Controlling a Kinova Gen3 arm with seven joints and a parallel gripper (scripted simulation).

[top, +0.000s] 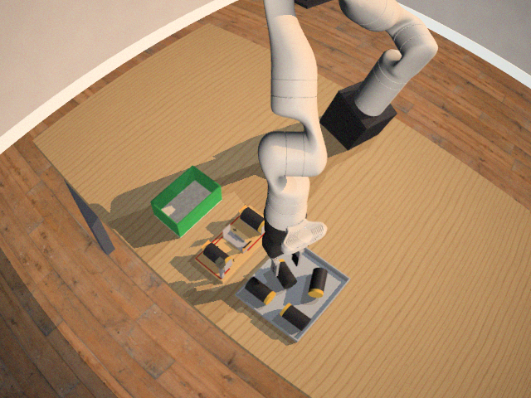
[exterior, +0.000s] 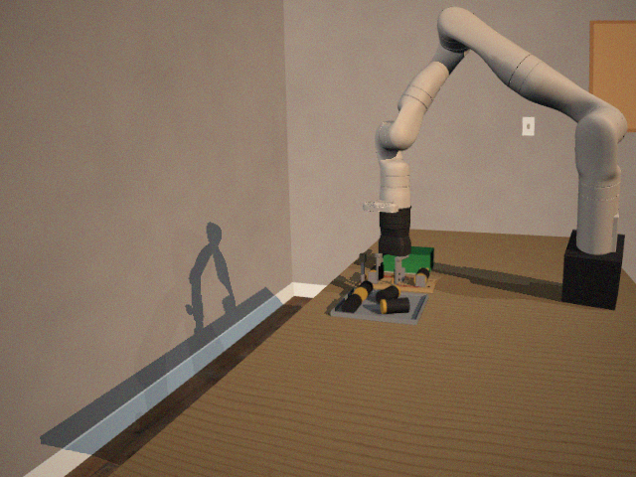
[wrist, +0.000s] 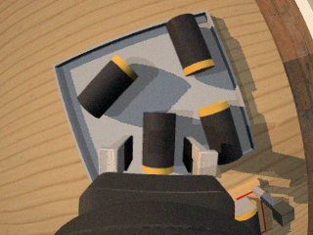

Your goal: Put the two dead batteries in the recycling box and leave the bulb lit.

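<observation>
My gripper is now 70 mm above the grey tray and 40 mm to the right of it. From my hand the other things lie so: green recycling box (300 mm to the right, 60 mm below, 50 mm ahead).
</observation>
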